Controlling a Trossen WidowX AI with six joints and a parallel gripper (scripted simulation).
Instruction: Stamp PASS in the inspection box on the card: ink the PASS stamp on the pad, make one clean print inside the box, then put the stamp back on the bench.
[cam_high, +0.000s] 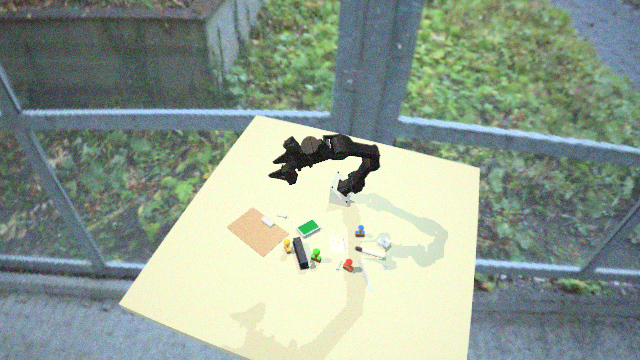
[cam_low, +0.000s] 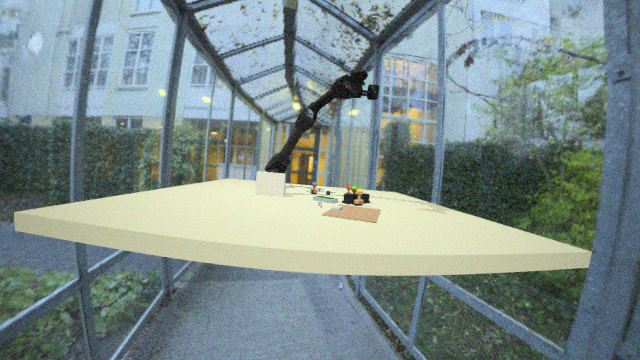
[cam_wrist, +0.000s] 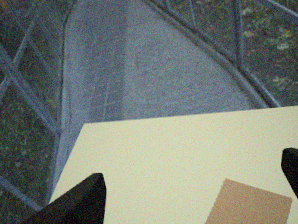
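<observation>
My gripper tip is now 41 cm above the green stamp, 18 cm to the right of it and 4 cm short of it. From my gripper tip the other things lie so: pale card: 43 cm below, 25 cm to the left, 5 cm behind; yellow stamp: 41 cm below, 5 cm to the left, 2 cm ahead; green ink pad: 43 cm below, 12 cm to the left, 10 cm behind.
</observation>
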